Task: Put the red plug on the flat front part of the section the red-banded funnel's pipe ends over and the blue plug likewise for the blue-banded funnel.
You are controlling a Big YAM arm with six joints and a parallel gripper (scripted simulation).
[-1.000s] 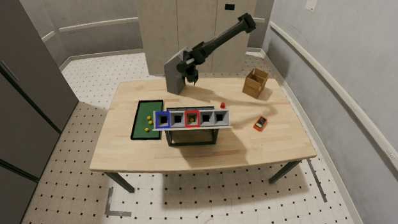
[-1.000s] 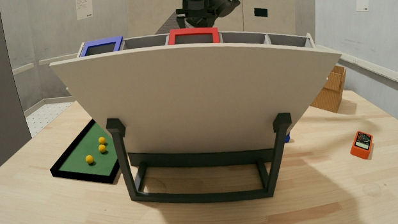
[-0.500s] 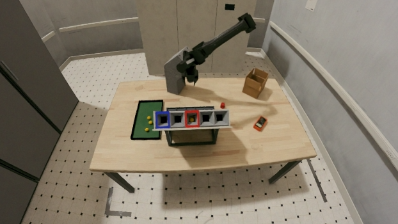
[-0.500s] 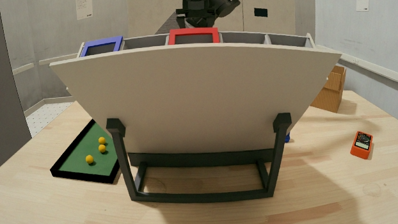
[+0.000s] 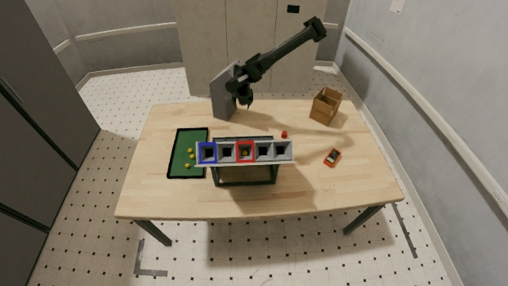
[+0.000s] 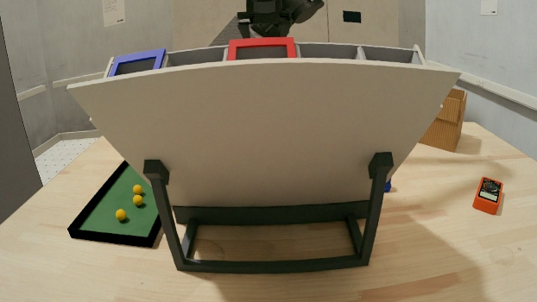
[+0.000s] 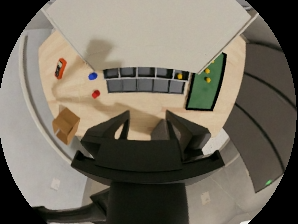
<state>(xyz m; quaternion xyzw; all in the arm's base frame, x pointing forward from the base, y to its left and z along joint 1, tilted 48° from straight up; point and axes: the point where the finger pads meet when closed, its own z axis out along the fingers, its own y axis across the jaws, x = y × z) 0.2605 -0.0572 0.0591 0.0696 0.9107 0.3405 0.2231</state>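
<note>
My gripper is now 30 mm short of the green tray, 330 mm to the left of it and 290 mm above it. Also, from my hand: stand leg (260 mm ahead, 150 mm to the right, 210 mm below); pale cover (150 mm ahead, 90 mm below); blue plug (30 mm ahead, 260 mm to the left, 280 mm below).
</note>
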